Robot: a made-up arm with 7 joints. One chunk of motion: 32 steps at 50 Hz.
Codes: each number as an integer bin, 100 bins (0 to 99) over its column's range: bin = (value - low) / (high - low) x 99, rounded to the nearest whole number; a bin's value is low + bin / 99 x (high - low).
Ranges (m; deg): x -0.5..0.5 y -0.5..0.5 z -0.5..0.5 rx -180..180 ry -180..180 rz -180..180
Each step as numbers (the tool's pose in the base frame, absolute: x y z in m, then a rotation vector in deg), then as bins.
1 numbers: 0.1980 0.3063 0.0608 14.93 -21.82 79.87
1 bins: 69 80 56 54 43 71
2 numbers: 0.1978 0.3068 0.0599 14.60 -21.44 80.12
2 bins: 69 80 55 54 44 72
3 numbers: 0.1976 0.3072 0.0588 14.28 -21.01 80.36
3 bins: 69 80 55 53 44 72
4 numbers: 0.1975 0.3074 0.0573 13.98 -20.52 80.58
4 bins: 69 80 55 53 44 72
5 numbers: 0.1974 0.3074 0.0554 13.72 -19.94 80.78
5 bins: 69 80 55 53 44 72
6 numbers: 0.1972 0.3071 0.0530 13.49 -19.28 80.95
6 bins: 69 80 55 53 44 72
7 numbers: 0.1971 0.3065 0.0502 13.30 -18.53 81.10
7 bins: 69 80 54 53 44 72
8 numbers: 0.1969 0.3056 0.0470 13.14 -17.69 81.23
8 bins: 69 80 54 53 45 72
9 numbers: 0.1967 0.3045 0.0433 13.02 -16.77 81.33
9 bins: 69 80 54 53 45 72
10 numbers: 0.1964 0.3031 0.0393 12.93 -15.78 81.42
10 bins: 69 80 53 53 45 72
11 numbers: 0.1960 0.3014 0.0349 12.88 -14.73 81.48
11 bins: 69 79 53 53 45 72
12 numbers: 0.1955 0.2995 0.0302 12.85 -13.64 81.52
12 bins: 69 79 52 53 46 72
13 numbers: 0.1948 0.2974 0.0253 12.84 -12.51 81.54
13 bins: 69 79 52 53 46 72
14 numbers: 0.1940 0.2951 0.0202 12.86 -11.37 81.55
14 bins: 69 79 51 53 46 72
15 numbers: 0.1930 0.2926 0.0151 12.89 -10.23 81.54
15 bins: 69 78 51 53 47 72
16 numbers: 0.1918 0.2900 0.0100 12.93 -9.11 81.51
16 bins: 68 78 50 53 47 72
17 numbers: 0.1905 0.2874 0.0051 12.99 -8.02 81.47
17 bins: 68 78 50 53 47 72
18 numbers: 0.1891 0.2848 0.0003 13.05 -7.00 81.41
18 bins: 68 78 50 53 48 72
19 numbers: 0.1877 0.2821 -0.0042 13.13 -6.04 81.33
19 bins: 68 77 49 53 48 72
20 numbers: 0.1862 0.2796 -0.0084 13.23 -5.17 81.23
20 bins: 68 77 49 53 48 72
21 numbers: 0.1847 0.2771 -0.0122 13.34 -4.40 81.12
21 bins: 68 77 48 53 48 72
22 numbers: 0.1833 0.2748 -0.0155 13.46 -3.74 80.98
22 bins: 68 77 48 53 48 72
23 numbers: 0.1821 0.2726 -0.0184 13.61 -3.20 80.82
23 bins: 68 76 48 53 49 72
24 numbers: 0.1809 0.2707 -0.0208 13.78 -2.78 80.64
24 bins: 67 76 47 53 49 72
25 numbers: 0.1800 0.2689 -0.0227 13.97 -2.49 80.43
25 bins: 67 76 47 53 49 72
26 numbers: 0.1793 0.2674 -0.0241 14.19 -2.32 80.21
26 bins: 67 76 47 53 49 72
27 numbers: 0.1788 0.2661 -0.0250 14.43 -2.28 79.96
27 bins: 67 76 47 53 49 71
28 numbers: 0.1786 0.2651 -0.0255 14.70 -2.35 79.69
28 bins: 67 76 47 54 49 71
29 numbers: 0.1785 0.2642 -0.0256 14.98 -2.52 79.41
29 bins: 67 76 47 54 49 71
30 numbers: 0.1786 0.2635 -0.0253 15.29 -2.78 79.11
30 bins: 67 76 47 54 49 71
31 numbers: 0.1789 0.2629 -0.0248 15.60 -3.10 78.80
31 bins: 67 76 47 54 49 71
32 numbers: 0.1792 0.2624 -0.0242 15.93 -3.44 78.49
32 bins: 67 75 47 54 49 71
